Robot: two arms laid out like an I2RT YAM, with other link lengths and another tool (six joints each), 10 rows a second.
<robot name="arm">
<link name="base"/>
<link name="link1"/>
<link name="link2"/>
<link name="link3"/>
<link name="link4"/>
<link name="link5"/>
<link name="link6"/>
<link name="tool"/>
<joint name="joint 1" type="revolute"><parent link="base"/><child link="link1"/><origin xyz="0 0 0.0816"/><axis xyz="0 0 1"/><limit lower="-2.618" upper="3.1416"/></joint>
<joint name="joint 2" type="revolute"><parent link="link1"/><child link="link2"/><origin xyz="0.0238 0.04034 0.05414"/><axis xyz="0 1 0"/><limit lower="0" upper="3.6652"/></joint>
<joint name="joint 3" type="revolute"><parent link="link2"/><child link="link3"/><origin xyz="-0.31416 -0.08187 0"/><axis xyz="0 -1 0"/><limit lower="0" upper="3.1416"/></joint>
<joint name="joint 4" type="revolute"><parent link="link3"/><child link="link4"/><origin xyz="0.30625 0.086 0.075"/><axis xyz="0 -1 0"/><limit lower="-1.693" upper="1.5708"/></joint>
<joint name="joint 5" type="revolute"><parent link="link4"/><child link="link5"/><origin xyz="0.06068 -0.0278 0.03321"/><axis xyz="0 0 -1"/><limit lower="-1.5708" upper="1.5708"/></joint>
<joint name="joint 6" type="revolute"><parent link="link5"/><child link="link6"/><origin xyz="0.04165 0 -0.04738"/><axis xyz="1 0 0"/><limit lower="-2.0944" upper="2.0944"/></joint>
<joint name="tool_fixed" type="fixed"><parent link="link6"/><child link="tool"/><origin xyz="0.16 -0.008 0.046" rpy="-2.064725 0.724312 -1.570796"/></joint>
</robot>
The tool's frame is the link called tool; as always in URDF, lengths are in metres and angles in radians.
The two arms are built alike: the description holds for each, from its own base.
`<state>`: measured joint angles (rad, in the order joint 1, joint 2, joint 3, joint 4, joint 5, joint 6); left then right.
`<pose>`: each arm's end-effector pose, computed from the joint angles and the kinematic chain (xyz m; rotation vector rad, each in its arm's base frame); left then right.
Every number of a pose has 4 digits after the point. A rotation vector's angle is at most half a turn.
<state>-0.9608 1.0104 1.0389 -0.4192 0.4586 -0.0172 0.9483 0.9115 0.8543 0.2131 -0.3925 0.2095</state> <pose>0.1605 -0.3677 0.4243 0.3214 2.5227 -0.9183 0.1628 0.3601 0.5096 -1.6894 0.6431 0.7477</pose>
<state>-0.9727 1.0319 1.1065 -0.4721 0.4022 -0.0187 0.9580 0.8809 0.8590 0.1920 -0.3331 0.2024</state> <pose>0.1679 -0.3687 0.4382 0.2794 2.5177 -0.8762 0.1641 0.3489 0.5187 -1.6553 0.6706 0.7092</pose>
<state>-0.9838 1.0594 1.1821 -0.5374 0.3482 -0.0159 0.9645 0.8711 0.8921 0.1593 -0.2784 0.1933</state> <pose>0.1749 -0.3694 0.4510 0.2440 2.5181 -0.8250 0.1681 0.3407 0.5329 -1.6251 0.6989 0.6711</pose>
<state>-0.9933 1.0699 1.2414 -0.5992 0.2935 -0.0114 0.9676 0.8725 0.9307 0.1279 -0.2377 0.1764</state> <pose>0.1797 -0.3652 0.4622 0.2082 2.5115 -0.7751 0.1719 0.3353 0.5464 -1.6070 0.7187 0.6321</pose>
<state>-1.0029 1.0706 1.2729 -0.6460 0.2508 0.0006 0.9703 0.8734 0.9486 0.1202 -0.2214 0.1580</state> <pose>0.1811 -0.3603 0.4661 0.1922 2.5046 -0.7282 0.1719 0.3328 0.5544 -1.6009 0.7157 0.6043</pose>
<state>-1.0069 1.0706 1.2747 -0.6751 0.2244 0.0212 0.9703 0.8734 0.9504 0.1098 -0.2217 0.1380</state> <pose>0.1824 -0.3575 0.4593 0.1950 2.5054 -0.6773 0.1713 0.3335 0.5530 -1.6153 0.7141 0.5866</pose>
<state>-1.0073 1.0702 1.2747 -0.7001 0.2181 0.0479 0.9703 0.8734 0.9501 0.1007 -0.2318 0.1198</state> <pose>0.1810 -0.3555 0.4532 0.2180 2.5056 -0.6401 0.1691 0.3353 0.5507 -1.6348 0.7054 0.5763</pose>
